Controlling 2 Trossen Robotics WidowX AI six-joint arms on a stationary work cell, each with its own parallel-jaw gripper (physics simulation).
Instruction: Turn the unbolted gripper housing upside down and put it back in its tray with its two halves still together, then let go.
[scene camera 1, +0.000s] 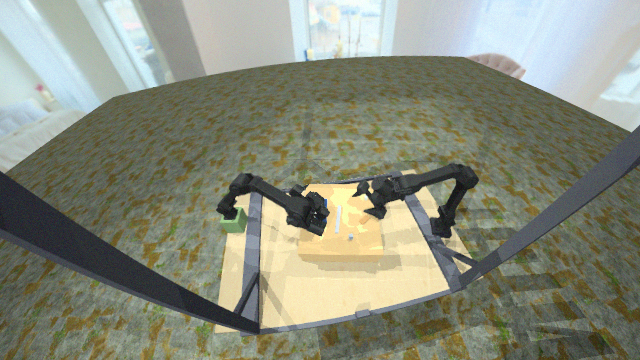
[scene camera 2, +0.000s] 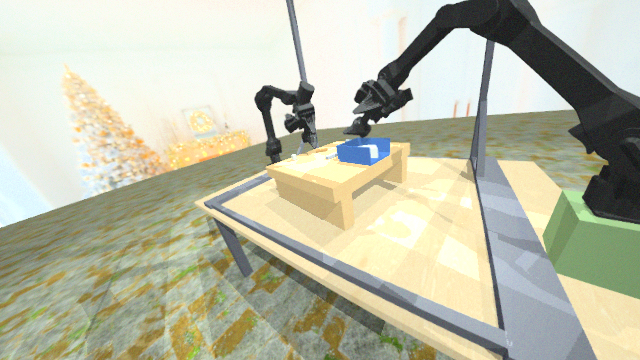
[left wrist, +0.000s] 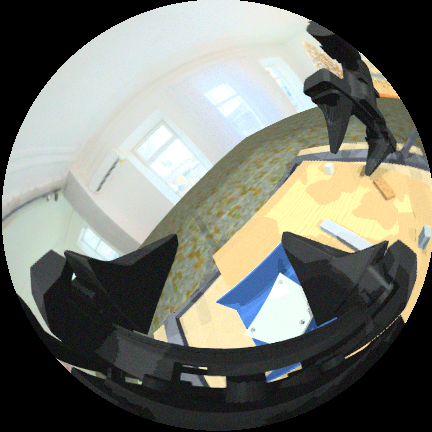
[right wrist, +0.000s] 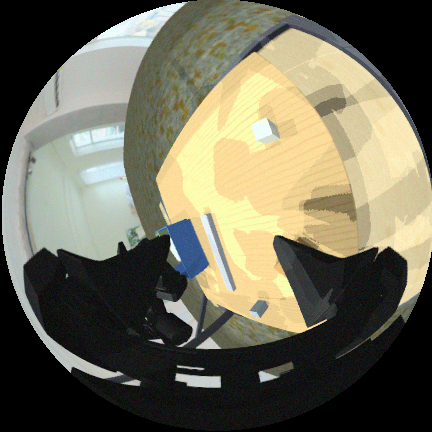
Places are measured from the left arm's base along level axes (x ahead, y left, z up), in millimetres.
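Pixels of known places: left gripper, fingertip midpoint: (scene camera 1: 315, 191) (scene camera 2: 347, 123) (left wrist: 230, 238) (right wrist: 134, 243); right gripper, fingertip midpoint: (scene camera 1: 357, 203) (scene camera 2: 314, 141) (left wrist: 352, 164) (right wrist: 222, 240); left arm's base at its link origin: (scene camera 1: 231, 214) (scene camera 2: 623, 211); right arm's base at its link origin: (scene camera 1: 441, 225).
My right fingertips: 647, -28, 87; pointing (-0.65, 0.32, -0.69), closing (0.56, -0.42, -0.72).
For each thing: its top centre in the pictures, then the offset to it from my right fingertips, as dx, dy, dz.
- white gripper housing at its top centre: (left wrist: 282, 313) (right wrist: 173, 250) (scene camera 2: 365, 146) -209, -10, -19
- blue tray at its top centre: (left wrist: 282, 306) (right wrist: 168, 252) (scene camera 2: 362, 141) -203, -8, -4
- pale bar at its top centre: (left wrist: 365, 246) (right wrist: 217, 257) (scene camera 1: 338, 218) -93, -43, -46
- white cube at its top centre: (right wrist: 260, 128) (left wrist: 327, 164) +56, +69, -37
- small grey block at its top centre: (right wrist: 254, 314) (scene camera 1: 351, 235) -47, -143, -30
- orange-brown block at its top centre: (right wrist: 292, 262) (left wrist: 384, 185) +28, -55, -48
The white gripper housing (scene camera 2: 371, 151) (left wrist: 280, 312) lies in the blue tray (scene camera 2: 352, 154) (left wrist: 250, 290) (right wrist: 189, 250). A flat face with small round screw marks faces up. The left finger hides part of it in the left wrist view, and the seam between its halves does not show. I cannot tell which way up it is. My left gripper (scene camera 2: 351, 121) (left wrist: 230, 238) is open and empty, above the tray and clear of the housing. My right gripper (scene camera 1: 359, 202) (left wrist: 352, 164) (right wrist: 222, 240) is open and empty, above the other side of the bench.
The tray stands on a wooden bench (scene camera 1: 341, 257) (scene camera 2: 312, 202). A pale bar (scene camera 1: 338, 219) (left wrist: 345, 235) (right wrist: 217, 252), a white cube (left wrist: 328, 168) (right wrist: 266, 131), a small grey block (scene camera 1: 351, 237) (right wrist: 258, 309) and an orange-brown block (left wrist: 384, 188) lie on it.
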